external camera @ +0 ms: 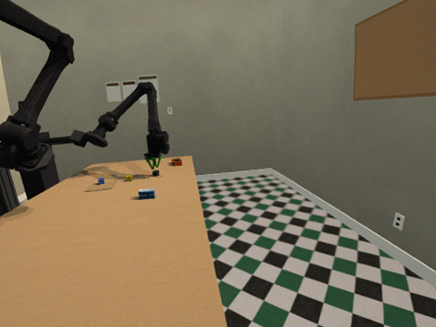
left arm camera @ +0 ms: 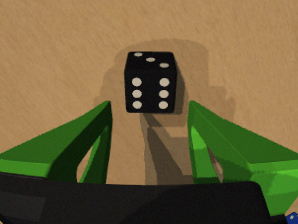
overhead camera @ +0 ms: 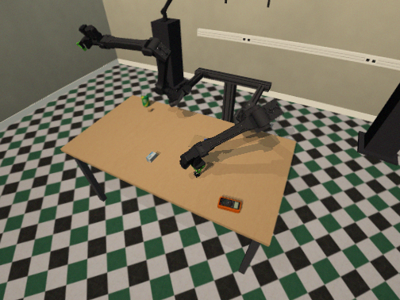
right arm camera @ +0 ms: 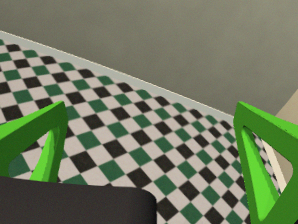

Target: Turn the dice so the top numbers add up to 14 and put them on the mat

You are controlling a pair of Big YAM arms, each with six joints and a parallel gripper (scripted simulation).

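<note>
The black die is 40 mm below my left hand. Also, from my left hand: blue die (300 mm behind, 100 mm to the right, 30 mm below); then tan mat (280 mm behind, 140 mm to the right, 50 mm below); then yellow die (140 mm behind, 70 mm to the right, 40 mm below).
</note>
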